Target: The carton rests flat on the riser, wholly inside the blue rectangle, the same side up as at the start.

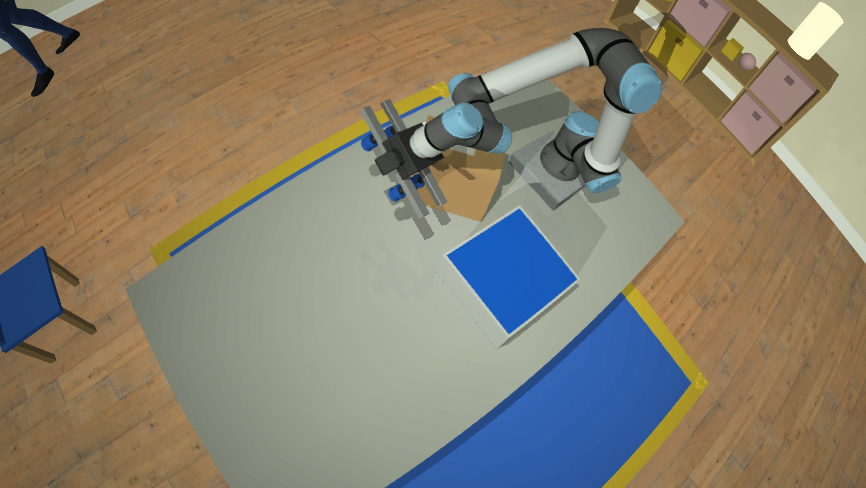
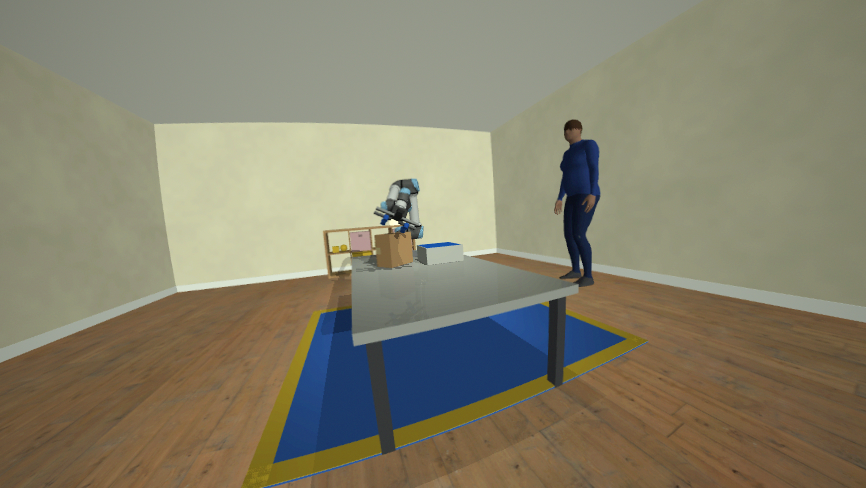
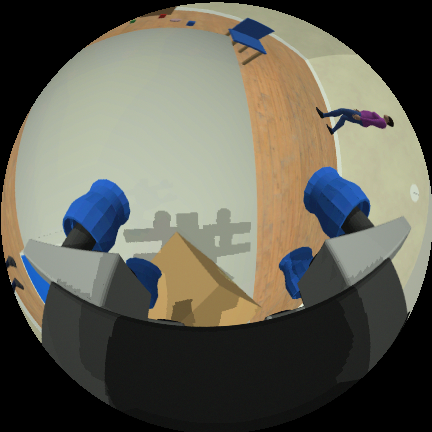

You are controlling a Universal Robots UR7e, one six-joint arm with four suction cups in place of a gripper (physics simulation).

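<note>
The brown carton (image 1: 471,189) (image 2: 393,250) (image 3: 193,278) stands on the grey table (image 1: 290,340) next to the riser, not on it, and the arm hides part of it. The low riser (image 2: 440,255) carries the blue rectangle (image 1: 511,269) (image 2: 440,245) (image 3: 34,273), which has nothing on it. My suction gripper (image 1: 393,163) (image 2: 396,219) (image 3: 217,241) hangs tilted over the carton's left edge, its blue cups out past the box over the table. I cannot see any cup touching the carton. It holds nothing.
The arm's base (image 1: 572,161) sits on the table behind the riser. A wooden shelf unit (image 1: 704,92) stands at the back right. A blue chair (image 1: 23,300) is on the left. One person (image 2: 578,194) stands right of the table, another (image 3: 362,118) farther off. A blue rug (image 1: 575,394) lies under the table.
</note>
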